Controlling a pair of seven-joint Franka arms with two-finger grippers.
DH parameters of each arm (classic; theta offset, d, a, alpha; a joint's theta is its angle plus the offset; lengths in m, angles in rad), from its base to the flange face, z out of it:
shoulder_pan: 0 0.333 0 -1.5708
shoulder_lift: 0 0 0 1.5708
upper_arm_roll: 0 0.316 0.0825 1.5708
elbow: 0 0 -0.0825 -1.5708
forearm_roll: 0 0.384 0 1.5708
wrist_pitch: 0 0 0.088 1.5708
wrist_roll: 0 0.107 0 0
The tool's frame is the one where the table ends.
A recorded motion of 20 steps. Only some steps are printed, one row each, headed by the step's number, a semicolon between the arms.
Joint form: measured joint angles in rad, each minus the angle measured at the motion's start. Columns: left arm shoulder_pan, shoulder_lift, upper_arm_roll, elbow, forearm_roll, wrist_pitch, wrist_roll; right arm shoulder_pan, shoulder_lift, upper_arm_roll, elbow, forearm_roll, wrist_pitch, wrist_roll.
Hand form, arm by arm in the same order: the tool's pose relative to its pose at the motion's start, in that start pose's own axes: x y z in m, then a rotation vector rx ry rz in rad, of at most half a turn. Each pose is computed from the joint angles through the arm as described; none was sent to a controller.
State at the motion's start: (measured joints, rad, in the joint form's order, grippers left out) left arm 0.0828 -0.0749 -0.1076 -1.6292 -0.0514 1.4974 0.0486; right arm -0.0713 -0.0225 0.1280 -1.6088 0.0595 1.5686 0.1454
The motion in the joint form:
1: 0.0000 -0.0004 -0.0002 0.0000 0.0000 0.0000 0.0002; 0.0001 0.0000 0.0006 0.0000 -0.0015 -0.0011 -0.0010
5: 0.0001 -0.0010 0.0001 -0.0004 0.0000 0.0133 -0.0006; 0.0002 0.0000 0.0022 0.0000 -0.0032 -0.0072 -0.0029
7: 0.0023 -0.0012 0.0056 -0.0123 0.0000 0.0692 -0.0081; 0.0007 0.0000 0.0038 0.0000 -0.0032 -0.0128 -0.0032
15: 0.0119 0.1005 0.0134 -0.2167 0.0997 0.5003 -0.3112; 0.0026 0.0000 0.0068 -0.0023 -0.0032 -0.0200 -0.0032
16: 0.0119 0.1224 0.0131 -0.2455 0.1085 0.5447 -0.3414; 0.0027 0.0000 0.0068 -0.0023 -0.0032 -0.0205 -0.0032
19: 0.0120 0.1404 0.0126 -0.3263 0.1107 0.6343 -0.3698; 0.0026 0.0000 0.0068 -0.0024 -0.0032 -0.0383 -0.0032
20: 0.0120 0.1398 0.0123 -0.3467 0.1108 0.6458 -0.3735; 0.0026 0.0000 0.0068 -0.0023 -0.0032 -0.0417 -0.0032
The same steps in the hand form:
1: -0.0001 0.0001 -0.0002 0.0001 0.0004 0.0004; -0.0002 -0.0002 0.0001 -0.0017 -0.0009 -0.0017
5: 0.0011 -0.0001 -0.0015 0.0008 0.0139 -0.0008; -0.0009 -0.0009 0.0007 -0.0043 -0.0068 -0.0053
7: 0.0067 -0.0049 -0.0014 0.0021 0.0585 -0.0165; -0.0017 -0.0019 0.0013 -0.0052 -0.0124 -0.0077
15: 0.0639 -0.0343 0.1094 0.0678 0.1923 -0.3187; -0.0030 -0.0044 0.0031 -0.0069 -0.0221 -0.0124
16: 0.0691 -0.0360 0.1315 0.0709 0.1877 -0.3434; -0.0030 -0.0044 0.0032 -0.0069 -0.0226 -0.0125
19: 0.0688 -0.0370 0.1724 0.0674 0.1794 -0.3658; -0.0049 -0.0040 0.0047 -0.0096 -0.0403 -0.0124
20: 0.0664 -0.0368 0.1809 0.0678 0.1712 -0.3685; -0.0053 -0.0040 0.0050 -0.0101 -0.0435 -0.0124

